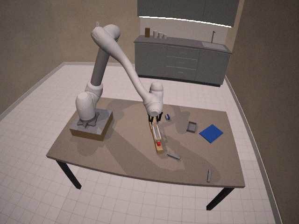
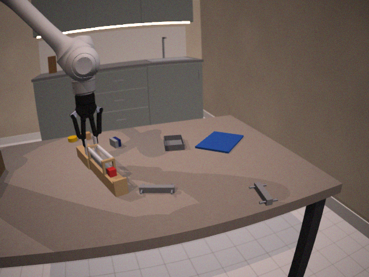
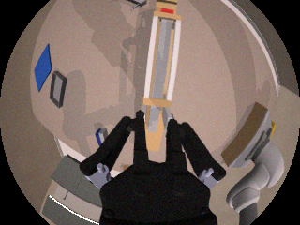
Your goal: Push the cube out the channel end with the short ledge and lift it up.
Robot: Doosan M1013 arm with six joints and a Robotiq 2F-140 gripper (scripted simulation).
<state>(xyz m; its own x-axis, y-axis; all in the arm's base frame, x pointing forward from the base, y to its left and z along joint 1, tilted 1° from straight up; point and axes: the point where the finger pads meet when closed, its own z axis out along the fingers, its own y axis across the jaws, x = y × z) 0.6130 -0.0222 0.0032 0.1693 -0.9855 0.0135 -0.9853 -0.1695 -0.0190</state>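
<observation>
Right now the red cube is 200 mm to the right of my hand, 30 mm below it and 30 mm ahead of it. From my hand the other things lie so: blue-and-grey block: 170 mm to the left, 130 mm ahead, 70 mm below; then tan block: 340 mm to the left, 70 mm below, 10 mm ahead; then channel: 100 mm to the right, 30 mm below, 20 mm ahead.
</observation>
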